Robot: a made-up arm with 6 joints. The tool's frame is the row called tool. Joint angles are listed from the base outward.
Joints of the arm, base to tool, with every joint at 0 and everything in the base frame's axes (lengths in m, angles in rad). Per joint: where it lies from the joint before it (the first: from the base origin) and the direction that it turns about. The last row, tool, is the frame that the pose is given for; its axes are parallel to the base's.
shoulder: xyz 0 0 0.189 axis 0 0 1
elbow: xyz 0 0 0 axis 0 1 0
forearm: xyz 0 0 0.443 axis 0 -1 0
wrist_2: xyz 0 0 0 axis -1 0 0
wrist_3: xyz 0.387 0 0 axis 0 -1 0
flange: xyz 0 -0.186 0 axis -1 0 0
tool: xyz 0 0 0
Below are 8 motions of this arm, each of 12 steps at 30 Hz.
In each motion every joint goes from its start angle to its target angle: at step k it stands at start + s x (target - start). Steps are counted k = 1, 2, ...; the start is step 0. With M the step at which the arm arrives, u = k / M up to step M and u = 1 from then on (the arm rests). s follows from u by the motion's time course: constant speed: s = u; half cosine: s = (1 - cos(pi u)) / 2; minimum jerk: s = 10 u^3 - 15 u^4 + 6 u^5.
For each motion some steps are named. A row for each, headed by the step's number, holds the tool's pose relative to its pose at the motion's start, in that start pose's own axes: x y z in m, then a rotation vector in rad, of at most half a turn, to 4 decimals.
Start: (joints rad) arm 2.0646 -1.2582 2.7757 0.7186 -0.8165 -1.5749
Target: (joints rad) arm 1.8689 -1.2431 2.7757 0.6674 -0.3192 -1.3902
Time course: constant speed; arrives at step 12
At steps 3, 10, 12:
3: -0.0060 0.0094 -0.0258 -0.0267 0.0509 0.1425
10: -0.0253 0.0319 -0.0849 -0.0612 0.1350 0.4808
12: -0.0321 0.0384 -0.1015 -0.0634 0.1497 0.5780

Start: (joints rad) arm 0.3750 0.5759 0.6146 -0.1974 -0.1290 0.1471
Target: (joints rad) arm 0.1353 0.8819 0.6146 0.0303 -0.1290 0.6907
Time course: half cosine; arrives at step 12
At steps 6, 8, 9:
6: 0.0261 -0.0870 -0.0729 -0.3609 0.1728 -0.1099
8: 0.0320 -0.1319 -0.1125 -0.5328 0.2746 -0.1393
9: 0.0330 -0.1506 -0.1295 -0.6021 0.3190 -0.1460

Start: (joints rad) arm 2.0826 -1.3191 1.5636 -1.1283 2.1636 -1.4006
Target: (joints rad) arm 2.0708 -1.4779 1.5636 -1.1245 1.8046 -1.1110
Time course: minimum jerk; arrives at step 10
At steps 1, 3, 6, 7, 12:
1: 0.0002 -0.0002 -0.0011 -0.0014 -0.0002 -0.0027
3: 0.0043 -0.0044 -0.0212 -0.0262 -0.0023 -0.0505
6: 0.0203 -0.0152 -0.0888 -0.1046 0.0139 -0.2093
7: 0.0257 -0.0175 -0.1088 -0.1264 0.0256 -0.2551
12: 0.0317 -0.0194 -0.1299 -0.1486 0.0414 -0.3027

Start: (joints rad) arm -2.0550 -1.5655 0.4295 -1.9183 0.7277 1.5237
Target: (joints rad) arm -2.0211 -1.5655 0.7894 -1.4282 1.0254 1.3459
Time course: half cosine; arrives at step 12
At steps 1, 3, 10, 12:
1: 0.0015 0.0001 0.0024 0.0011 -0.0097 -0.0028
3: 0.0123 0.0007 0.0209 0.0114 -0.0847 -0.0244
10: 0.0640 -0.0061 0.1546 0.1423 -0.5735 -0.1758
12: 0.0669 -0.0078 0.1674 0.1584 -0.6173 -0.1898

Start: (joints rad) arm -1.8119 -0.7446 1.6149 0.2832 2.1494 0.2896
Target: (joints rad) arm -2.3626 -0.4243 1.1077 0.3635 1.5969 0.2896
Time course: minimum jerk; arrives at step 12
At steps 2, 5, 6, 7, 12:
2: -0.0100 0.0139 0.0066 0.0271 0.0414 0.0151
5: -0.0951 0.1151 0.0831 0.2570 0.3922 0.1902
6: -0.1345 0.1490 0.1304 0.3625 0.5564 0.3039
7: -0.1715 0.1713 0.1813 0.4602 0.7140 0.4348
12: -0.2428 0.1776 0.2995 0.6420 1.0429 0.7912

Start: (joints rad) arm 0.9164 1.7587 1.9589 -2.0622 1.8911 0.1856
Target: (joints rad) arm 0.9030 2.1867 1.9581 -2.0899 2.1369 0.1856
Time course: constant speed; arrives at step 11
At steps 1, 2, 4, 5, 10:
1: 0.0184 -0.0277 0.0029 -0.0327 -0.0427 0.0009
2: 0.0370 -0.0551 0.0072 -0.0652 -0.0857 0.0025
4: 0.0742 -0.1091 0.0194 -0.1294 -0.1721 0.0077
5: 0.0929 -0.1356 0.0273 -0.1612 -0.2156 0.0112
10: 0.1853 -0.2613 0.0853 -0.3168 -0.4350 0.0390

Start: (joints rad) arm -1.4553 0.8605 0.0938 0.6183 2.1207 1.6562
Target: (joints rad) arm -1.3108 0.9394 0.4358 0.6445 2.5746 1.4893
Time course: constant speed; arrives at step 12
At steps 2, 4, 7, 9, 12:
2: 0.0204 0.0159 0.0044 0.0300 -0.0146 -0.1230
4: 0.0412 0.0306 0.0095 0.0615 -0.0317 -0.2458
7: 0.0732 0.0506 0.0186 0.1106 -0.0617 -0.4299
9: 0.0949 0.0624 0.0256 0.1441 -0.0847 -0.5523
12: 0.1278 0.0779 0.0373 0.1949 -0.1237 -0.7356

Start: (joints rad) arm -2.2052 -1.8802 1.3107 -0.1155 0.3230 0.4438
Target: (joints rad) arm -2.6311 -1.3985 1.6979 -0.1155 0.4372 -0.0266
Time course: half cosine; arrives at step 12
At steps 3, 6, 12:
3: 0.0024 0.0616 -0.0206 0.0910 -0.0185 0.0532
6: -0.0139 0.2114 -0.0631 0.3105 -0.0479 0.1868
12: -0.0881 0.4111 -0.1073 0.6183 -0.0516 0.3860

